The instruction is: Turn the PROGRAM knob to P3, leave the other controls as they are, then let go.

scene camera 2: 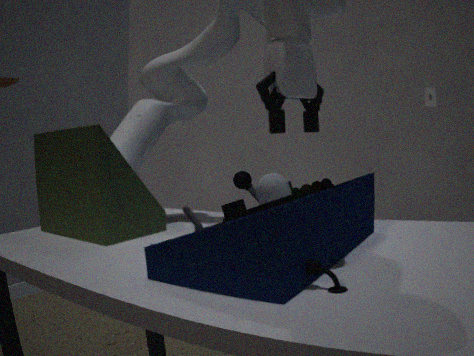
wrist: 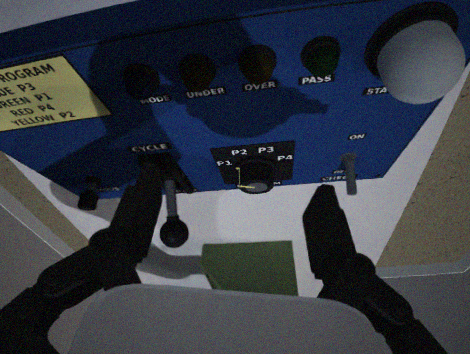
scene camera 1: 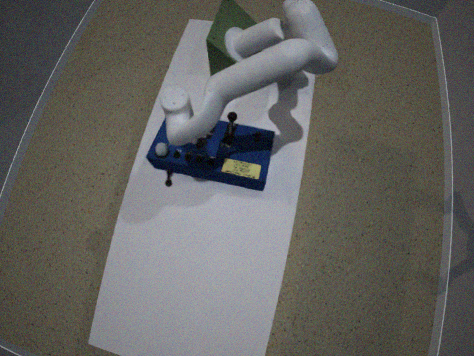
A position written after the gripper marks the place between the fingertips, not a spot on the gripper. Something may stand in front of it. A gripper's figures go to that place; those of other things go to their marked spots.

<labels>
The gripper (wrist: 237,191) is 15 cm from the lens. A black ball-topped lever (wrist: 174,233): 36 cm from the lens.
</labels>
